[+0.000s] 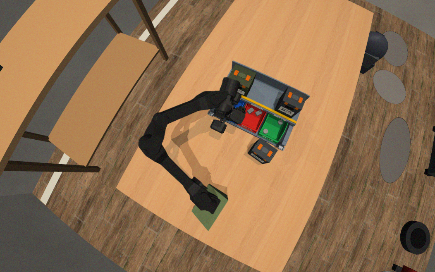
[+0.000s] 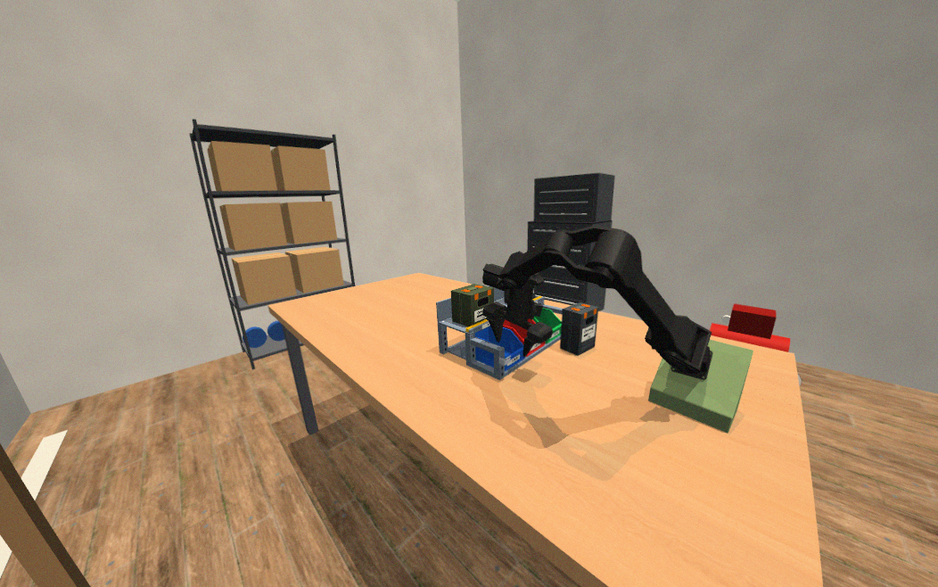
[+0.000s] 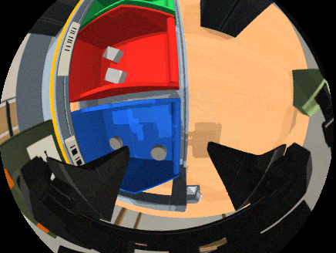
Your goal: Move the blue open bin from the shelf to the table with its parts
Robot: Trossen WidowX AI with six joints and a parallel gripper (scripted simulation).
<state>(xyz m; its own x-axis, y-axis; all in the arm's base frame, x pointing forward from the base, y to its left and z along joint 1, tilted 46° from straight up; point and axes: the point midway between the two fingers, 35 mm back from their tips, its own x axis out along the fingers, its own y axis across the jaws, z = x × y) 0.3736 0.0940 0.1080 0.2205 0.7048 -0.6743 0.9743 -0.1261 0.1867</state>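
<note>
My hand is 60 mm short of the blue open bin and 40 mm above it. Round my hand: olive case: 140 mm ahead, 10 mm to the left, 60 mm above; red bin: 70 mm ahead, 110 mm to the right, 40 mm below; green bin: 70 mm ahead, 220 mm to the right, 40 mm below.
</note>
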